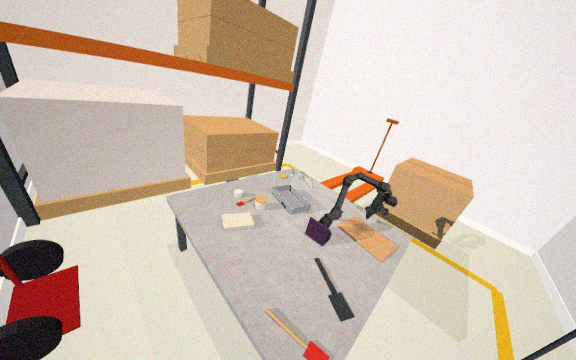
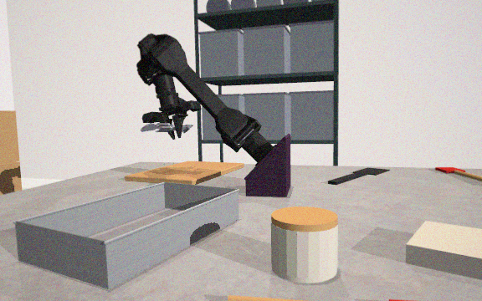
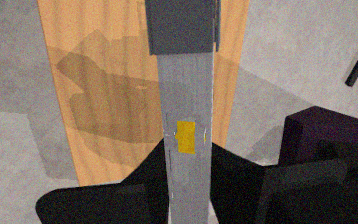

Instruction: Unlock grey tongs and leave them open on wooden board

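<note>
Now: gripper tip 3 cm past the yellow lock piece, 1 cm to the left of it and 4 cm below it. Also, from my gripper tip: wooden board 5 cm behind, 2 cm to the left, 11 cm below; then black spatula 7 cm behind, 57 cm to the left, 12 cm below; then grey roasting tin 55 cm ahead, 17 cm to the left, 9 cm below.
</note>
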